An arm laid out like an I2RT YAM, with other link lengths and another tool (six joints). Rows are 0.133 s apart.
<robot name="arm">
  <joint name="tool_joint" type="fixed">
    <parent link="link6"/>
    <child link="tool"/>
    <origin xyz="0.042 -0.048 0.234" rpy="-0.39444 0 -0.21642"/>
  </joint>
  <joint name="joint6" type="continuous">
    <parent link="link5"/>
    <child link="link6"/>
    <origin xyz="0 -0.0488 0.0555" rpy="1.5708 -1.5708 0"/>
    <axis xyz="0 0 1"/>
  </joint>
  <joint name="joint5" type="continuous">
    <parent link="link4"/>
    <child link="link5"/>
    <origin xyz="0.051 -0.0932 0.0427" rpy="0 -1.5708 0"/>
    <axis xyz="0 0 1"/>
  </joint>
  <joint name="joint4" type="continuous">
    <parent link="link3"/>
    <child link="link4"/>
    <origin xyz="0.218 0.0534 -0.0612" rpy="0 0 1.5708"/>
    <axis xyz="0 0 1"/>
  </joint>
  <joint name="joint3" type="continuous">
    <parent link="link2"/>
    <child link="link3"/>
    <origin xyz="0 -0.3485 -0.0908" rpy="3.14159 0 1.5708"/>
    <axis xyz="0 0 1"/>
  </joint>
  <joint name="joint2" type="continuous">
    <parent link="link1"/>
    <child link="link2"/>
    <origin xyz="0.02 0.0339 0.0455" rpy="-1.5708 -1.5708 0"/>
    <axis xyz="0 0 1"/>
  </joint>
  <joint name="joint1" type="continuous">
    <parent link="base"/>
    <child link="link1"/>
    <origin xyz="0 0 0.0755" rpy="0 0 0"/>
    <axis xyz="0 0 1"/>
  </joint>
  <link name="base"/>
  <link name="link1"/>
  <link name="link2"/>
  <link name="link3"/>
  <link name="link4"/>
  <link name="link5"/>
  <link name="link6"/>
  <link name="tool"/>
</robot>
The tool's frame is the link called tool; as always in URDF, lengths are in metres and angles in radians. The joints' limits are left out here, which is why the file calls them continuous.
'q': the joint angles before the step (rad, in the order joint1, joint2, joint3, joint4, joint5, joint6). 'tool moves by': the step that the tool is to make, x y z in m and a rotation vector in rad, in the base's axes. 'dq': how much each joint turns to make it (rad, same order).
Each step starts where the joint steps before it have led.
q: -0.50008 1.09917 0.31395 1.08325 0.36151 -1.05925
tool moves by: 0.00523 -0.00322 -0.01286 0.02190 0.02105 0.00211
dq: 0.00002 0.01736 -0.00671 -0.00844 0.00053 0.00999
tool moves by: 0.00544 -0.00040 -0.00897 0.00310 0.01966 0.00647
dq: 0.00144 0.02243 -0.01784 0.02347 -0.00657 -0.00555
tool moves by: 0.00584 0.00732 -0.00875 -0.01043 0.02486 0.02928
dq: 0.00463 0.00237 -0.03753 0.02814 -0.02898 -0.01535
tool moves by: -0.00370 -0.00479 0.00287 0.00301 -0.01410 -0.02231
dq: 0.00006 0.01344 0.00722 0.01590 0.02395 0.00393
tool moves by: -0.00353 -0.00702 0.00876 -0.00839 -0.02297 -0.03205
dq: -0.00147 0.03138 0.01525 0.04204 0.03046 -0.00476
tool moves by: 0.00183 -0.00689 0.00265 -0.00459 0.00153 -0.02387
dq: -0.00163 0.03590 0.01712 0.02400 0.02011 -0.01150
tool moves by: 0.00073 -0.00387 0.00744 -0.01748 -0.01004 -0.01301
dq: -0.00666 0.03019 0.00947 0.04298 0.00309 -0.01293
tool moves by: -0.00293 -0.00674 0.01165 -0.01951 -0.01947 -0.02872
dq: -0.01038 0.03192 0.02273 0.04132 0.01508 -0.01405
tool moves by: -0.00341 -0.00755 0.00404 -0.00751 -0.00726 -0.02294
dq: -0.01995 0.02568 0.01347 0.02390 0.00187 -0.00405
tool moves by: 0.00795 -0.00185 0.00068 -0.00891 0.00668 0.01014
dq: -0.00439 0.02737 0.00704 0.02155 -0.01741 -0.00602
